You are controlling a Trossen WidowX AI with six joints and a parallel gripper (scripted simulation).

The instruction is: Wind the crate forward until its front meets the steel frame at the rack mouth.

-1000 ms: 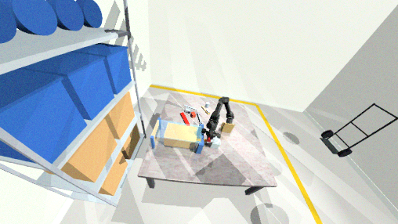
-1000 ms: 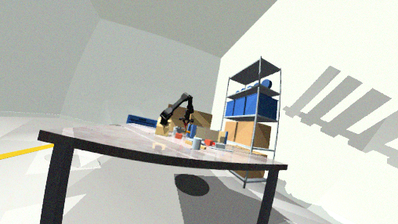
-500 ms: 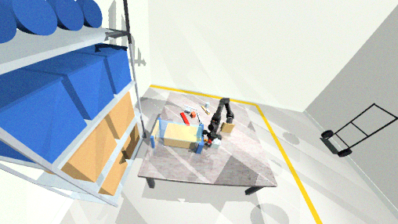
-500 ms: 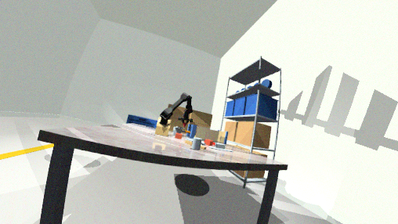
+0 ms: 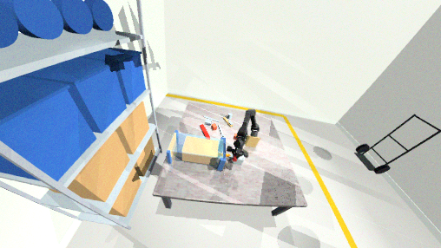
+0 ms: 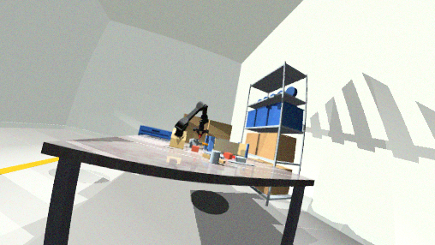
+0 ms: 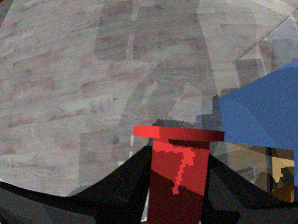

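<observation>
Right now the winch is 100 mm to the right of my gripper tip, 100 mm below it and 80 mm behind it. Also, from my gripper tip: red bar (400 mm to the right, 300 mm ahead, 120 mm below).
</observation>
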